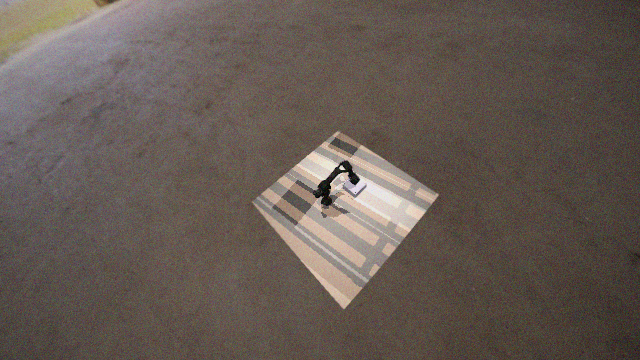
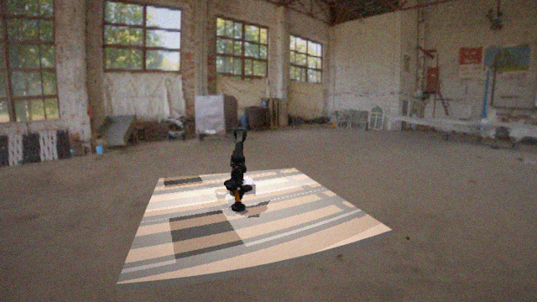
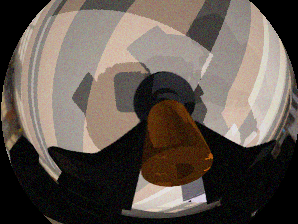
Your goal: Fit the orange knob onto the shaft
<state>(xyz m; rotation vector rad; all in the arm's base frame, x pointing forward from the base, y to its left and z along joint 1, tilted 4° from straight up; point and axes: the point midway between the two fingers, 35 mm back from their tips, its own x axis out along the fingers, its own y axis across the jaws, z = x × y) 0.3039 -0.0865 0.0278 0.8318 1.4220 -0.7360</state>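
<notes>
Now: gripper tip 2 cm below the orange knob. Round my gripper tip: dark round pedestal: 4 cm below.
</notes>
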